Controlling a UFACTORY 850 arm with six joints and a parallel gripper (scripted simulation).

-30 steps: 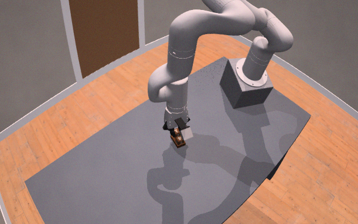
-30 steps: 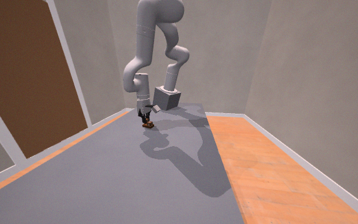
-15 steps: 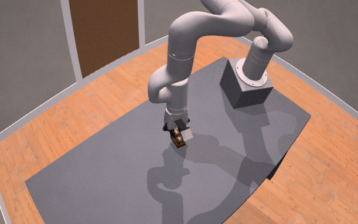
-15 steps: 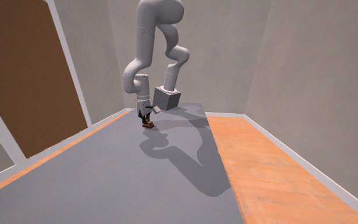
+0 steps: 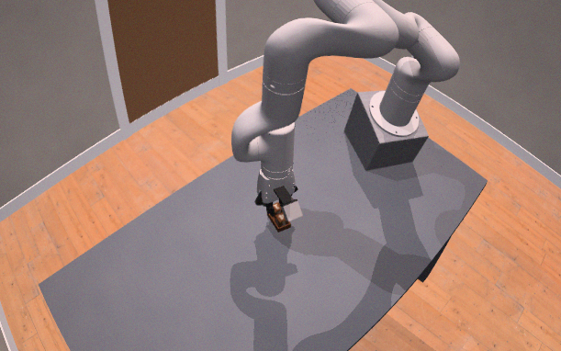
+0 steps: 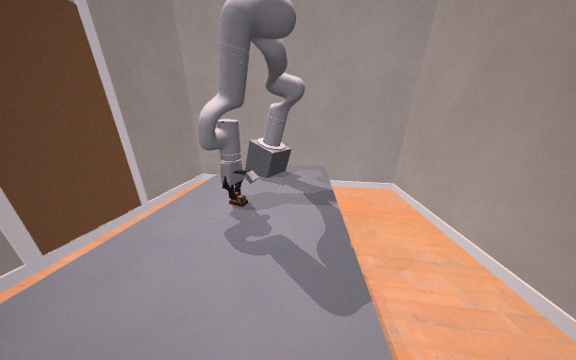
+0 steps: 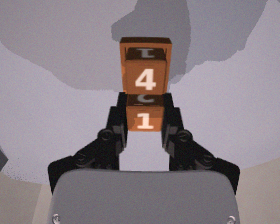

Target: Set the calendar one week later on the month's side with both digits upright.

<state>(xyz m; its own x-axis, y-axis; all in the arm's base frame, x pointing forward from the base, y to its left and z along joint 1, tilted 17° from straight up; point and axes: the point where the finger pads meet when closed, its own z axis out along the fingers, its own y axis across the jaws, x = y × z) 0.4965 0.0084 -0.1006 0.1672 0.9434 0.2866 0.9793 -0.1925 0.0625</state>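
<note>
Now: hand 10 mm above the number cube. Round my hand: brown wooden calendar tray 20 mm to the left, 40 mm below.
</note>
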